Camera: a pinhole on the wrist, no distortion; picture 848 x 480 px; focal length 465.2 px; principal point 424.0 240.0 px. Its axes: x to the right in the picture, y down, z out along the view. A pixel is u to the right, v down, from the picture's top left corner.
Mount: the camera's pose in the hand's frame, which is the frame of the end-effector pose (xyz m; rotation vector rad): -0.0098 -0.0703 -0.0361 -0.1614 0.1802 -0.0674
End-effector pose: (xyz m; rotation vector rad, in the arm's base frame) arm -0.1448 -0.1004 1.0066 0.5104 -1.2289 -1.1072
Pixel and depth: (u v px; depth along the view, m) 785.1 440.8 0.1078
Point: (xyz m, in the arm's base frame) -0.1987 -0.1784 1.0548
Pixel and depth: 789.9 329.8 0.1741
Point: -0.2578 -0.2236 1.0980
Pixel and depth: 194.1 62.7 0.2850
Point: -0.4465 0.0030 0.9470
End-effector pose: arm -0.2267 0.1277 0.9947 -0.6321 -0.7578 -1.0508
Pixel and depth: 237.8 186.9 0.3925
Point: -0.3850 0.4534 1.1481
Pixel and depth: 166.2 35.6 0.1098
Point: -0.3524 0.1877 1.0156
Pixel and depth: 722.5 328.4 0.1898
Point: -0.2270 0.1386 1.1851
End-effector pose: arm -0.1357 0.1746 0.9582 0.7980 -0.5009 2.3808
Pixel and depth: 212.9 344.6 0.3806
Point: 0.0277 -0.1097 1.1393
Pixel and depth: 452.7 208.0 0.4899
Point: -0.0009 0.0190 1.3629
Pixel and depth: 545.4 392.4 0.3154
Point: -0.1682 0.0515 1.2116
